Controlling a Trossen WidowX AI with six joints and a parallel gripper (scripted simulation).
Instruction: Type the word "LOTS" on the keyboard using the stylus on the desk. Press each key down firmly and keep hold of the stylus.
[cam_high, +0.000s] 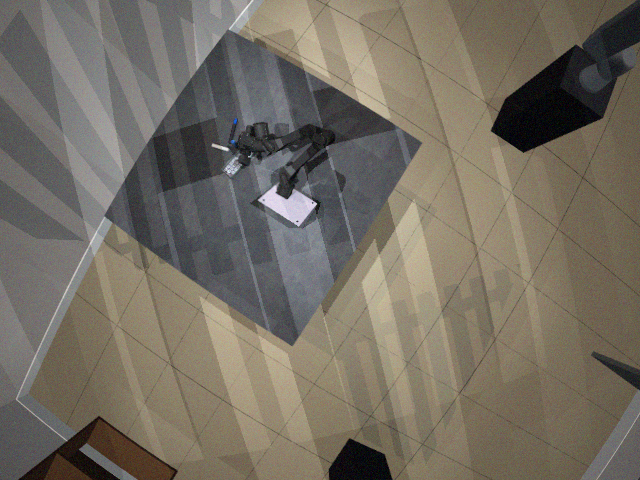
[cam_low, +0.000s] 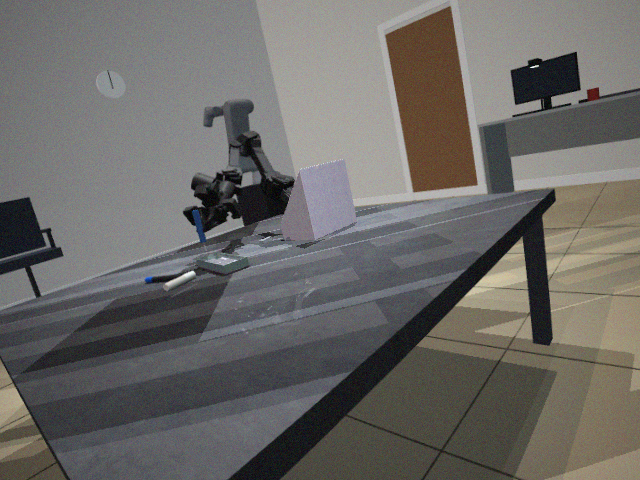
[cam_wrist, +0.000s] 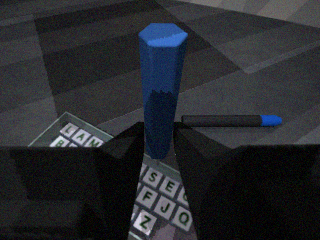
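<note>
My gripper tip is 12 cm short of the white cylinder, 10 cm above it and 3 cm to the right of it. Also, from my gripper tip: blue-tipped dark pen: 11 cm ahead, 10 cm to the right, 10 cm below; blue hexagonal stylus: 2 cm below.
</note>
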